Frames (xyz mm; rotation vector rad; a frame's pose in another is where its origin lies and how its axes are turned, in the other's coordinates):
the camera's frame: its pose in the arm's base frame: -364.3 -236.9 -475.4 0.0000 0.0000 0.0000
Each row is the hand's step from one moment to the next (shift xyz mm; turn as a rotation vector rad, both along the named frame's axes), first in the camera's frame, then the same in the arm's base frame.
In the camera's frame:
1: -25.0 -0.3 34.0 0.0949 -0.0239 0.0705
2: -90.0 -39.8 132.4 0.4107 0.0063 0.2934
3: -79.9 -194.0 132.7 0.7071 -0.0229 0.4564
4: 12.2 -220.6 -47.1 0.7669 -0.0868 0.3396
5: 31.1 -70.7 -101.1 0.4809 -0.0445 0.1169
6: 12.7 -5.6 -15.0 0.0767 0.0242 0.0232
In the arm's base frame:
1: -25.0 -0.3 34.0 0.0949 -0.0239 0.0705
2: -90.0 -39.8 132.4 0.4107 0.0063 0.2934
3: -79.9 -194.0 132.7 0.7071 -0.0229 0.4564
4: 12.2 -220.6 -47.1 0.7669 -0.0868 0.3396
5: 31.1 -70.7 -101.1 0.4809 -0.0445 0.1169
6: 12.7 -5.6 -15.0 0.0767 0.0242 0.0232

